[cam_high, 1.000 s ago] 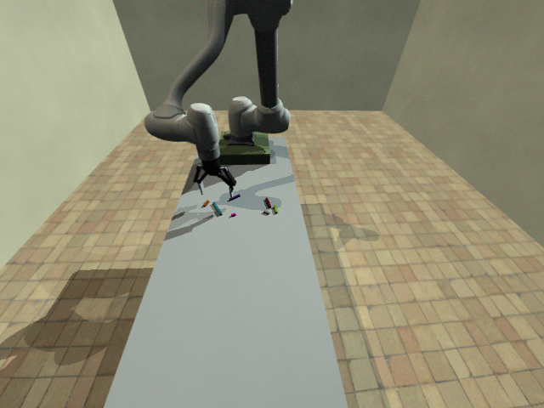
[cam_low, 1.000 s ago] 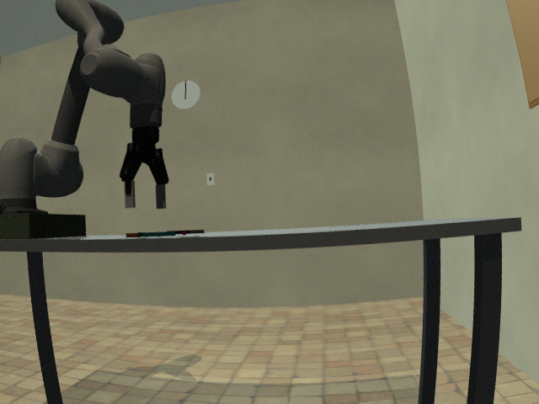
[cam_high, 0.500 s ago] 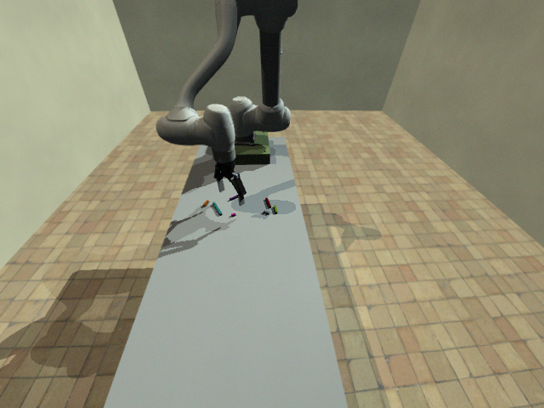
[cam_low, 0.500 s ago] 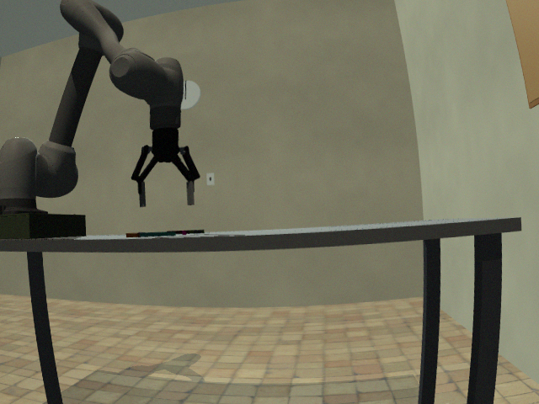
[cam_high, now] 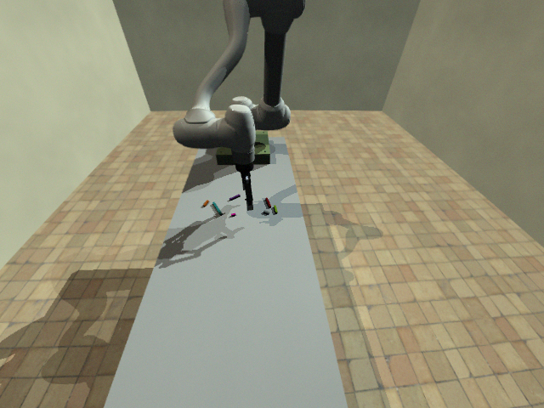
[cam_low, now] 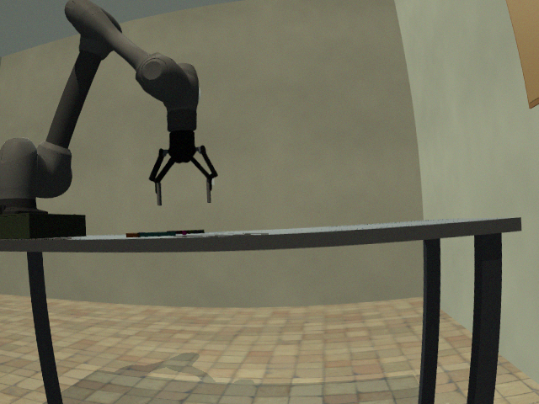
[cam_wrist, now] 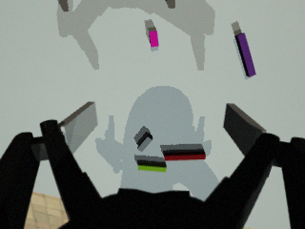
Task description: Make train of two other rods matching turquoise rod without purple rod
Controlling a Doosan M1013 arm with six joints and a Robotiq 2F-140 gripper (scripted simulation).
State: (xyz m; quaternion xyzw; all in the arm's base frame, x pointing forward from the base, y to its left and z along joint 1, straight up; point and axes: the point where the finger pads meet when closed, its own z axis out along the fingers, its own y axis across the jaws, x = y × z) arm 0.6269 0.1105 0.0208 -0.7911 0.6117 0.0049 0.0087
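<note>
My hand is 90 mm to the right of the grey rod and 90 mm above it. Round my hand: magenta rod: 30 mm ahead, 70 mm to the right, 90 mm below; red rod: 70 mm behind, 100 mm to the left, 90 mm below; purple rod: 100 mm behind, 90 mm to the right, 90 mm below.
</note>
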